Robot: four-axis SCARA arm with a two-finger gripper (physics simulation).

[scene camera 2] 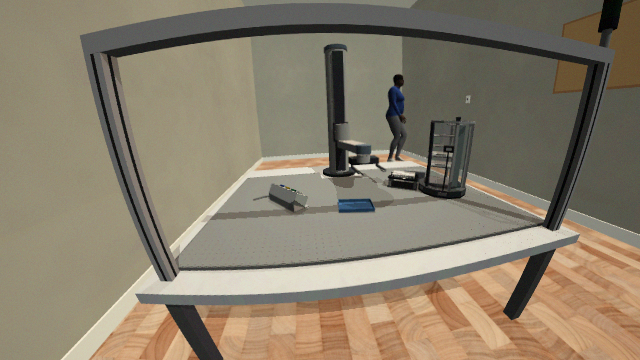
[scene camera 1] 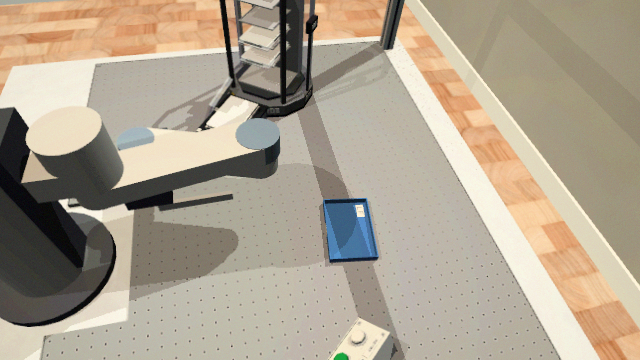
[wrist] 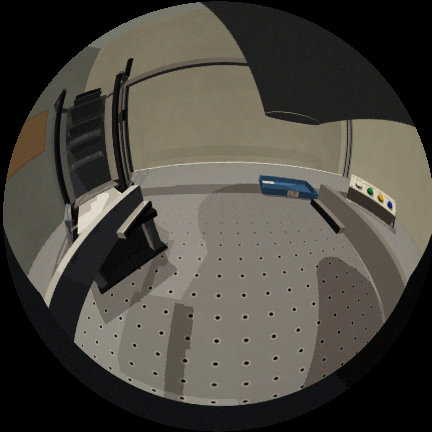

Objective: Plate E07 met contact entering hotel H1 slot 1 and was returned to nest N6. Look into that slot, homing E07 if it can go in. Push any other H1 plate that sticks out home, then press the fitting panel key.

Scene:
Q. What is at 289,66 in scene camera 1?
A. A rack tower.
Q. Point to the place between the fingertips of my gripper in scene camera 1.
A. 228,165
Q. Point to a button box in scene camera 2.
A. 294,201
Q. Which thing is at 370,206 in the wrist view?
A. A button box.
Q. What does my gripper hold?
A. Nothing.

